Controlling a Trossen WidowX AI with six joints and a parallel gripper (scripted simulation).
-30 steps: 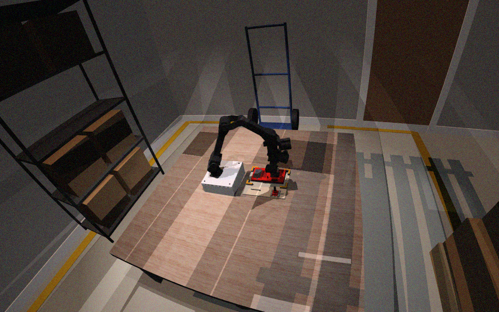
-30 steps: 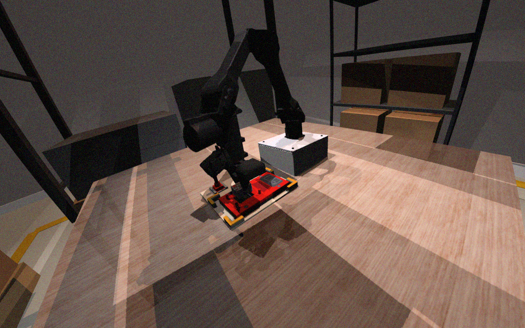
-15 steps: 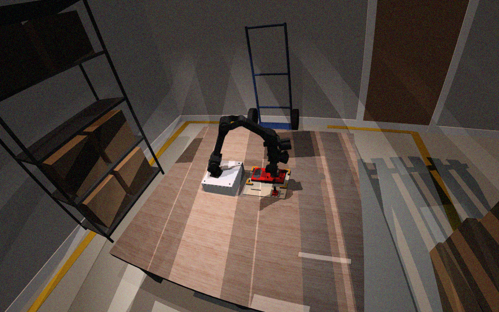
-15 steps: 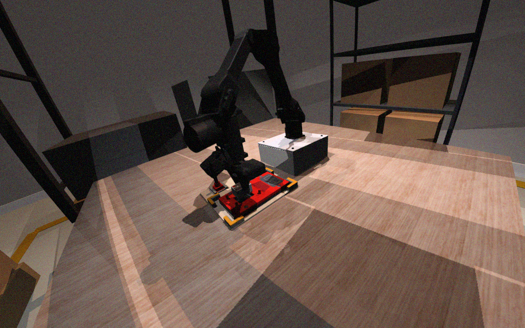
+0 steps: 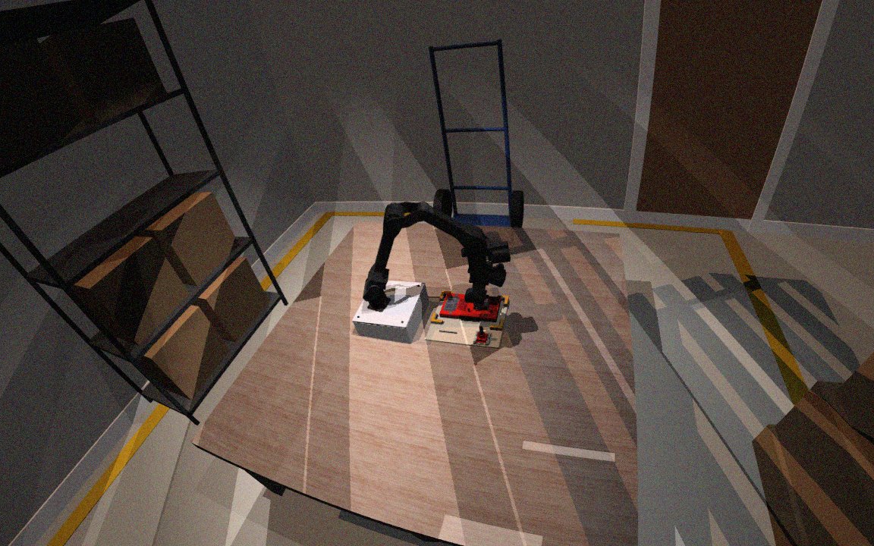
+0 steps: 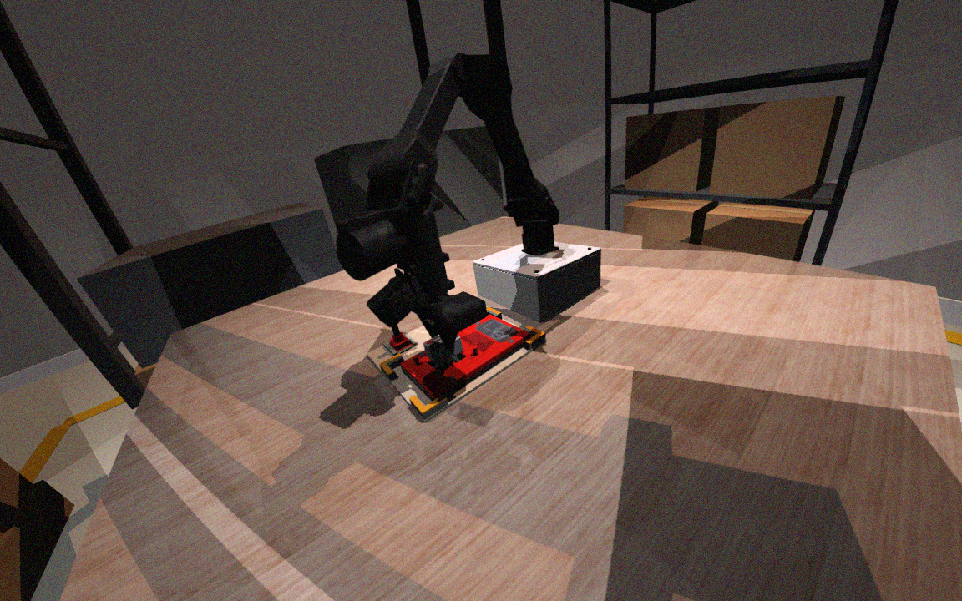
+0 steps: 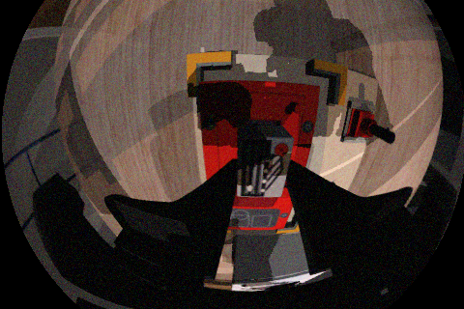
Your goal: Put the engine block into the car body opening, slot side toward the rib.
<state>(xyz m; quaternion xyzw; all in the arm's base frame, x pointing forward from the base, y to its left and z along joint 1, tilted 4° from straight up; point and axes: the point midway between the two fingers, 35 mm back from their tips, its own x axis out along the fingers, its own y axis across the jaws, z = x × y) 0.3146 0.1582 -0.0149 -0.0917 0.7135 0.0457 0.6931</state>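
My gripper tip is now 10 mm above the grey engine block. The rest, counted from my gripper tip: dark post (120 mm to the right, 50 mm ahead, 20 mm below).
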